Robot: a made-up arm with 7 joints. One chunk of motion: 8 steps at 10 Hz.
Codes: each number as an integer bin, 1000 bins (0 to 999) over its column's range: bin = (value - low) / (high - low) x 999, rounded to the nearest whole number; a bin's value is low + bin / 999 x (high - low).
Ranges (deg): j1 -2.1..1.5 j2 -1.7..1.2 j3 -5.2..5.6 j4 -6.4..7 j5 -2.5..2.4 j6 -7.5..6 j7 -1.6..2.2
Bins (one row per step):
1: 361 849 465 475 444 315 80
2: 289 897 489 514 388 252 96
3: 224 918 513 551 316 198 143
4: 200 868 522 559 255 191 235
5: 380 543 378 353 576 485 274
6: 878 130 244 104 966 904 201
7: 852 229 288 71 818 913 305
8: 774 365 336 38 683 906 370
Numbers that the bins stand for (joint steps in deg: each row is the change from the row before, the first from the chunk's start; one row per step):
1: -0.799 0.765 -0.173 -0.029 -0.322 -3.243 -1.296
2: -1.059 0.904 0.086 0.494 -0.597 -4.095 -1.235
3: -1.293 0.965 0.346 0.991 -0.950 -4.824 -1.056
4: -1.379 0.820 0.443 1.098 -1.249 -4.919 -0.706
5: -0.731 -0.124 -1.114 -1.665 0.325 -0.946 -0.558
6: 1.064 -1.323 -2.562 -5.005 2.238 4.716 -0.835
7: 0.970 -1.035 -2.086 -5.448 1.512 4.838 -0.440
8: 0.689 -0.640 -1.568 -5.890 0.850 4.743 -0.193

